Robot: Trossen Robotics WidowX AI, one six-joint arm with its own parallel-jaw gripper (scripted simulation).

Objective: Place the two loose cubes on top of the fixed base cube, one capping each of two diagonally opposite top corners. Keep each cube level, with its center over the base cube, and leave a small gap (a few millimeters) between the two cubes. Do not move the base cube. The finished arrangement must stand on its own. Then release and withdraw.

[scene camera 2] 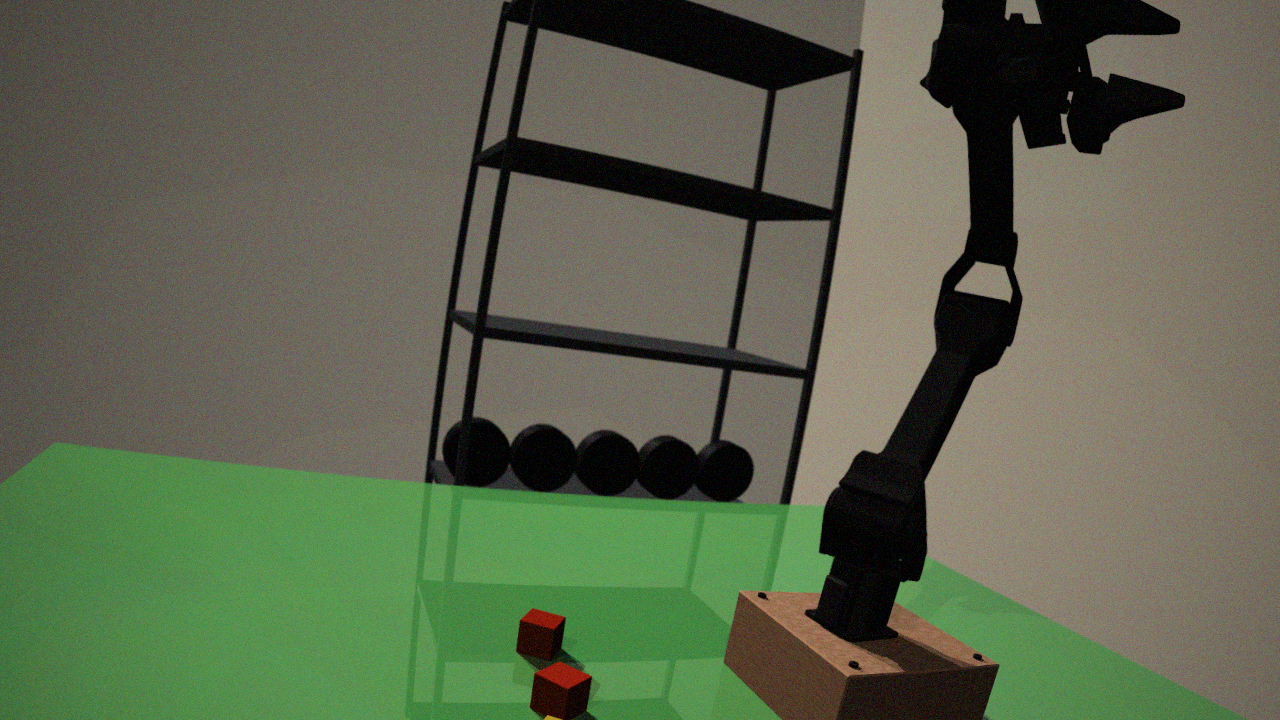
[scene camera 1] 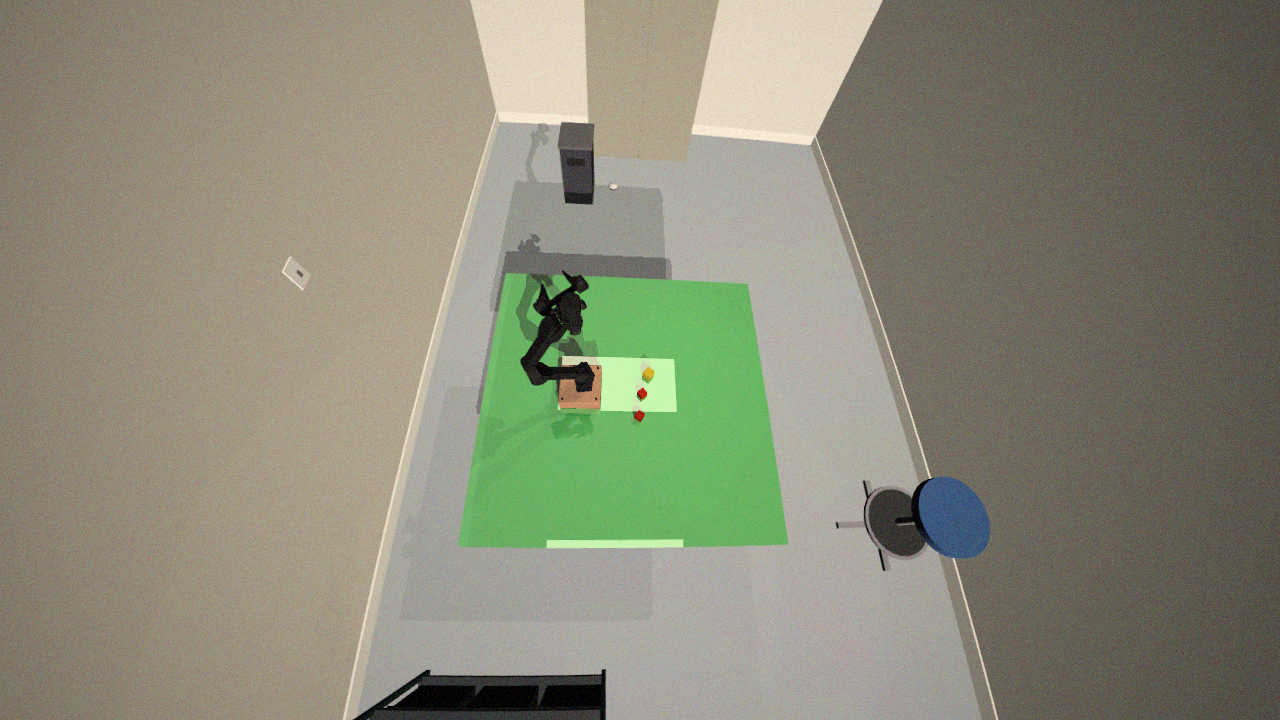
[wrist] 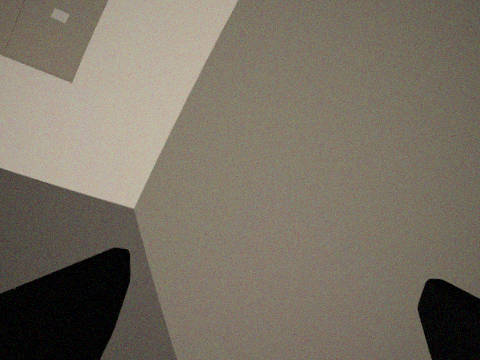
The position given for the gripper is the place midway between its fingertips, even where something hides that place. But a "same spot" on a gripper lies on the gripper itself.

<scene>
gripper: scene camera 2; scene camera 1; wrist 280,282
same spot on gripper: (scene camera 1: 543,295) = (scene camera 2: 1113,74)
</scene>
